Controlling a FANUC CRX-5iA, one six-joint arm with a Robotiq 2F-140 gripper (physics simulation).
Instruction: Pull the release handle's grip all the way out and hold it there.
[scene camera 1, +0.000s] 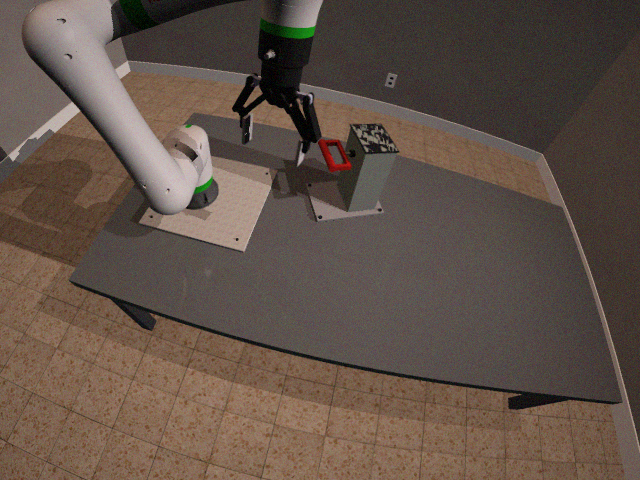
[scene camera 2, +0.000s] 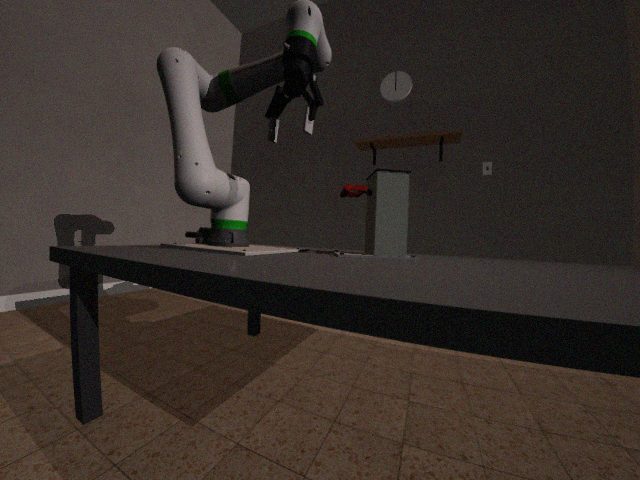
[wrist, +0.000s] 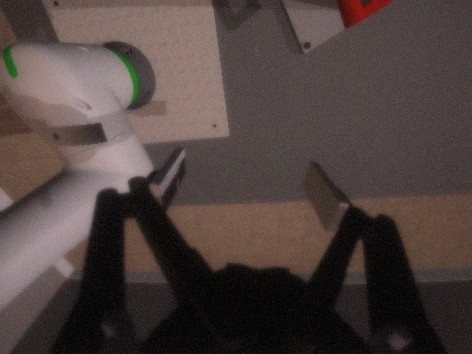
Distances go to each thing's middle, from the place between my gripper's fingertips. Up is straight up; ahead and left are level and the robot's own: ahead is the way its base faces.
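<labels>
If you picture the bolted base plate (scene camera 1: 326, 200), my hand is a good way short of it, a good way to the right of it too, and far above it.
</labels>
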